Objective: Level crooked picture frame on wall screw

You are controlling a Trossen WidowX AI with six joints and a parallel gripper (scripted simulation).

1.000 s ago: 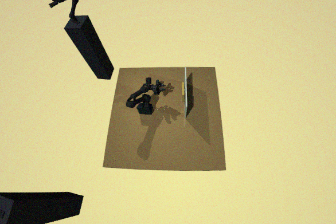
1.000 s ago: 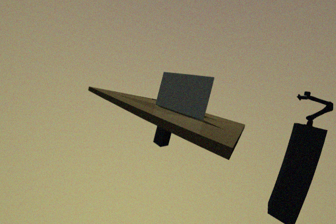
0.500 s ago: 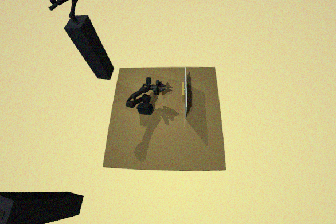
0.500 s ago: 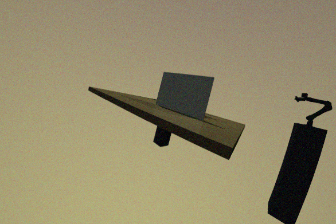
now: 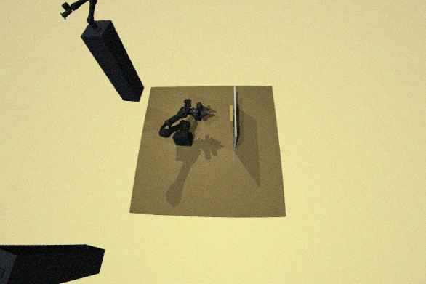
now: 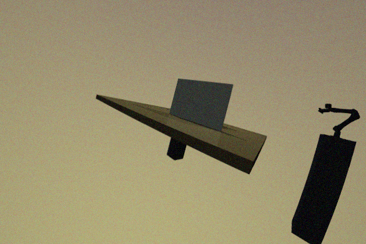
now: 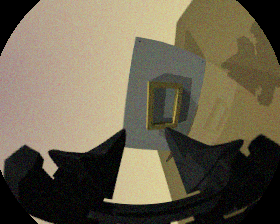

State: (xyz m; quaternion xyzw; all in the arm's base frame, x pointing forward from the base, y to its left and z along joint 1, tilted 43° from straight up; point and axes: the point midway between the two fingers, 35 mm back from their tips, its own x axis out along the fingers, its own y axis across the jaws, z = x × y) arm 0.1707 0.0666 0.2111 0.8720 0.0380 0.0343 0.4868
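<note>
The yellow picture frame lies 190 mm ahead of my gripper tip, 20 mm to the left of it and 90 mm below it. Round my gripper tip: thin upright wall 210 mm ahead, 10 mm to the left, 100 mm below.
</note>
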